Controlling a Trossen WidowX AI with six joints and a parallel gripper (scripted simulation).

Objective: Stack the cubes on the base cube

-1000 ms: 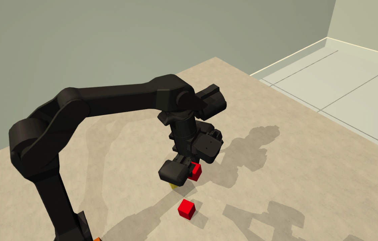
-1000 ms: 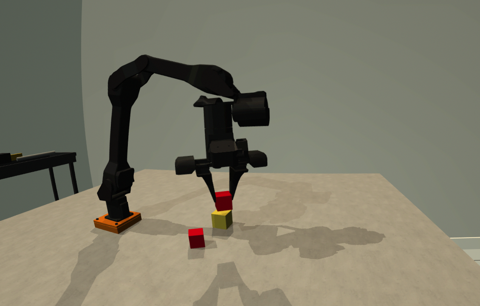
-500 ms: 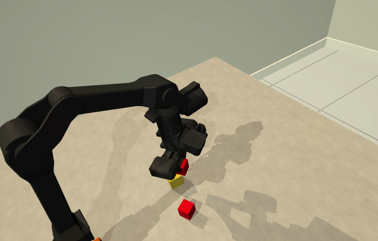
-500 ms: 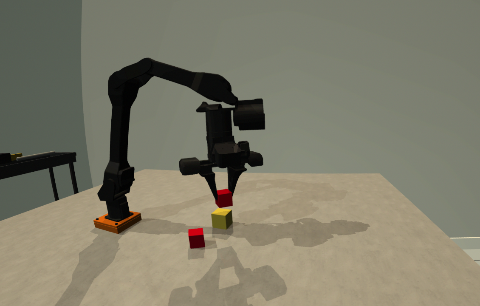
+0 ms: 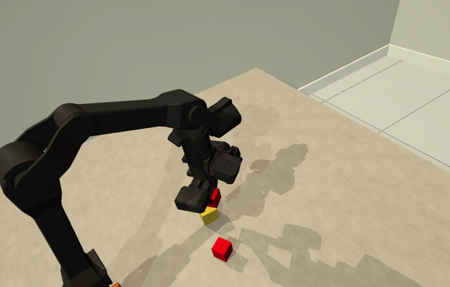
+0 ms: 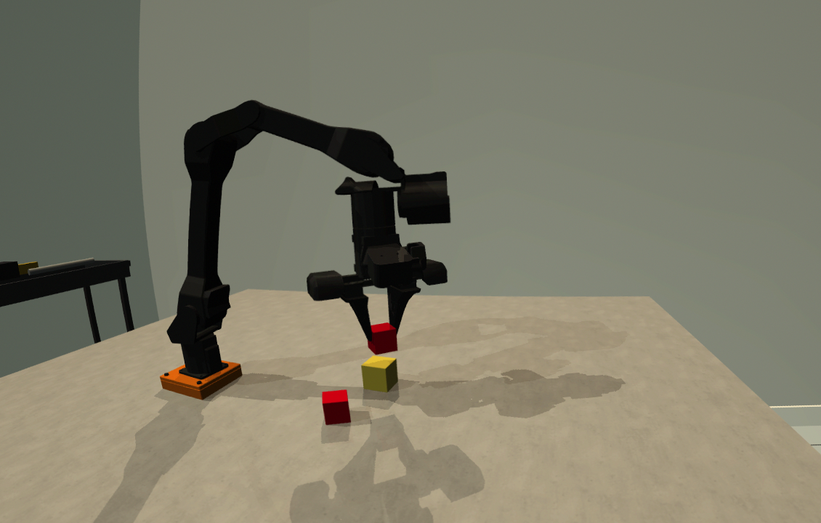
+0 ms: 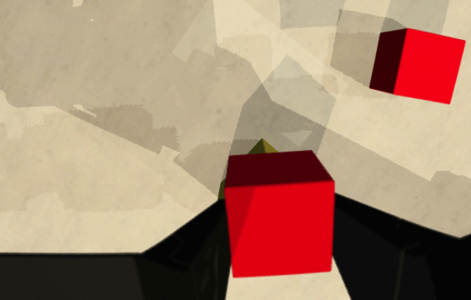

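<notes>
Now: the yellow base cube 2 cm behind my gripper tip, 2 cm to the left of it and 7 cm below it.
</notes>
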